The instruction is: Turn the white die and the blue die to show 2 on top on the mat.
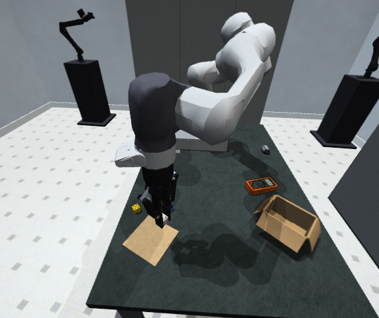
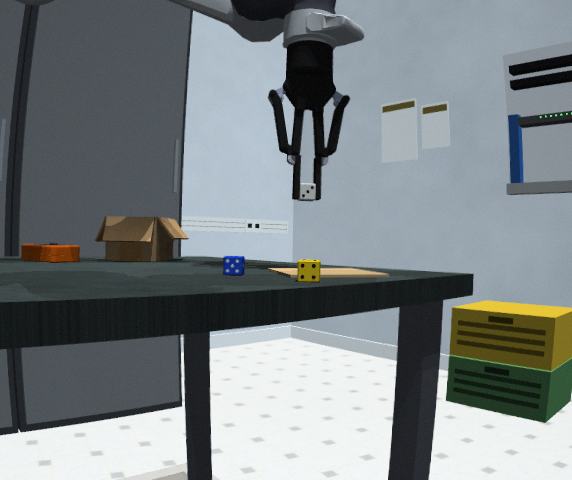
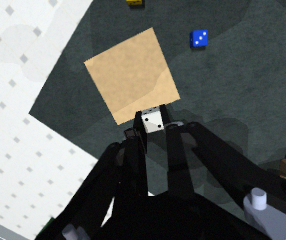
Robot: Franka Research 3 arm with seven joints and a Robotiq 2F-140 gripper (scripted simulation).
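The tan mat is 50 mm to the right of my hand and 140 mm below it. From my hand the other things lie so: blue die (140 mm behind, 10 mm to the right, 130 mm below); then yellow die (110 mm behind, 140 mm to the right, 130 mm below); then white die (20 mm below).
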